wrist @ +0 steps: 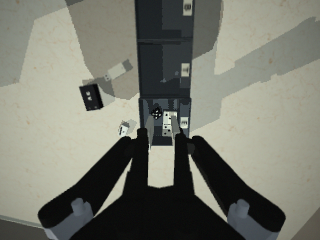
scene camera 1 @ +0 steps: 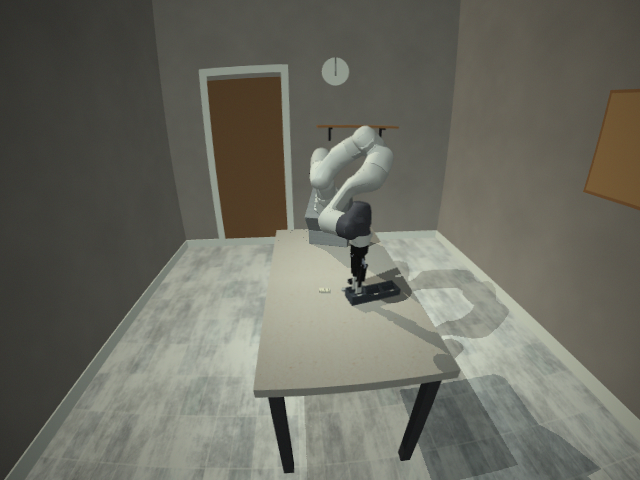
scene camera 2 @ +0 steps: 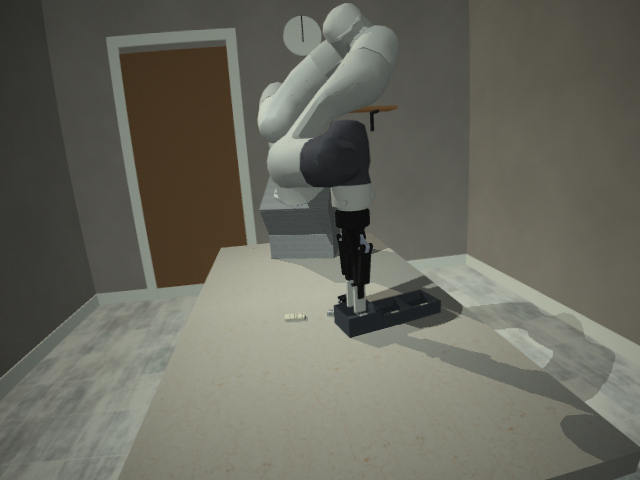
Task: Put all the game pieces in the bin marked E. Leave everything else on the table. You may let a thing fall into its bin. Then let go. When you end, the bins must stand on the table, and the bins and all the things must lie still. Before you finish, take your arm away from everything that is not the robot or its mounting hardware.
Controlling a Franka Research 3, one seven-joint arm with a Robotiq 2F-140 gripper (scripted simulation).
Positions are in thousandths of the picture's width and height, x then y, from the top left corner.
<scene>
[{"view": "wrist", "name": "gripper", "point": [508, 515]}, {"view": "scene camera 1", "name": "dark three-part bin row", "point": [604, 603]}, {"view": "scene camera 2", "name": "gripper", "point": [557, 643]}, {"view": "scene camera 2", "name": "dark three-part bin row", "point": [563, 678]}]
</scene>
